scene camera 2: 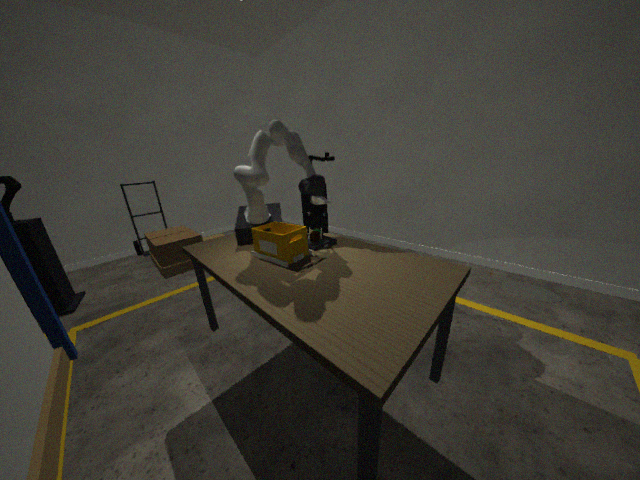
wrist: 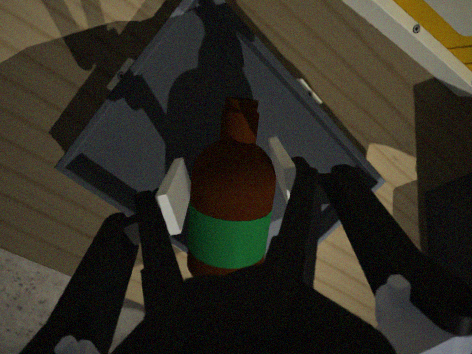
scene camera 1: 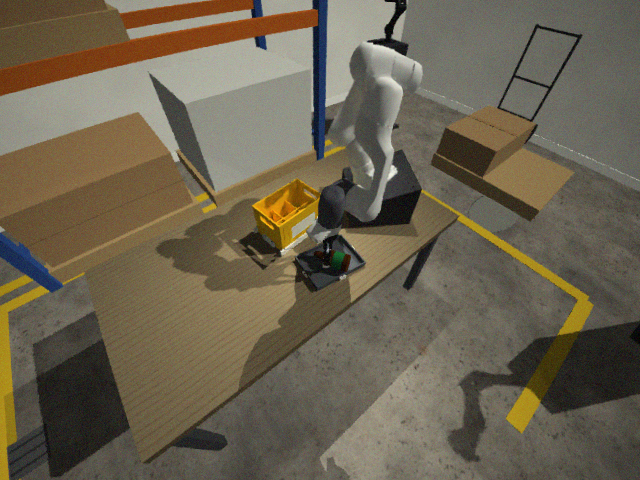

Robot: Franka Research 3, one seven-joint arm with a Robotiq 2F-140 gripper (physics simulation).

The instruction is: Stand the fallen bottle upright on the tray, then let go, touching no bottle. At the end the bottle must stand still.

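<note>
The brown bottle with a green band (scene camera 1: pixel 338 260) (scene camera 2: pixel 314 235) (wrist: pixel 230 240) lies on its side on the dark grey tray (scene camera 1: pixel 317 280) (scene camera 2: pixel 329 242) (wrist: pixel 290 120). In the wrist view its neck points up and its base reaches the lower edge of the tray. My gripper (scene camera 1: pixel 326 255) (scene camera 2: pixel 316 231) (wrist: pixel 228 163) is low over the tray, with one pale pad on each side of the bottle's brown body, just above the green band. The pads look to be against it, so the gripper is shut on the bottle. The underside of the bottle is hidden.
A yellow crate (scene camera 1: pixel 297 227) (scene camera 2: pixel 279 241) stands on the wooden table (scene camera 1: pixel 206 330) (scene camera 2: pixel 361 289) beside the tray. The arm's black base block (scene camera 1: pixel 408 191) is behind the tray. A shelf rack (scene camera 1: pixel 320 77) stands along the table's far side.
</note>
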